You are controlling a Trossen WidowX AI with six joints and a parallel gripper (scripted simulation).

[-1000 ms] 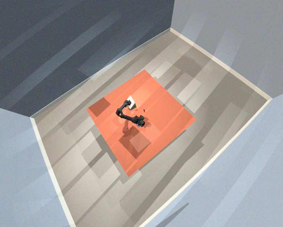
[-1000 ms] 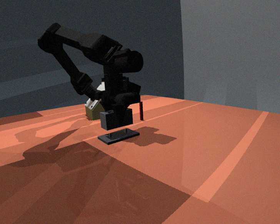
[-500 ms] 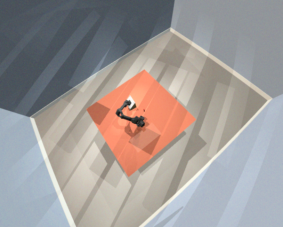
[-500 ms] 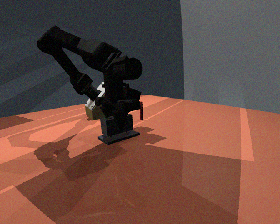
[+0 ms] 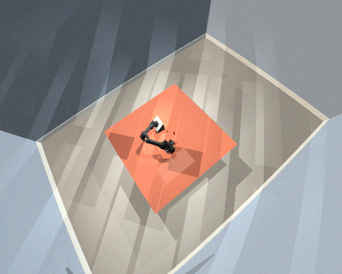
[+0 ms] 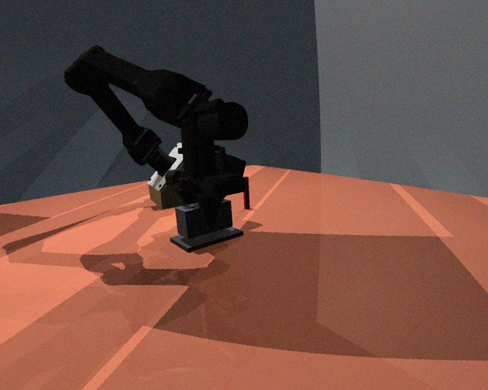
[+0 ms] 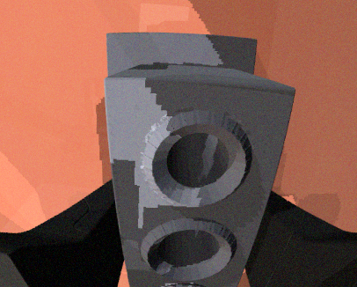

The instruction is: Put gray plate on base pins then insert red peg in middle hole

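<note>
Right now my gripper tip is 3 cm below the gray plate. From my gripper tip the other things lie so: dark base: 2 cm below; red peg: 14 cm behind, 16 cm to the left, 1 cm above.
</note>
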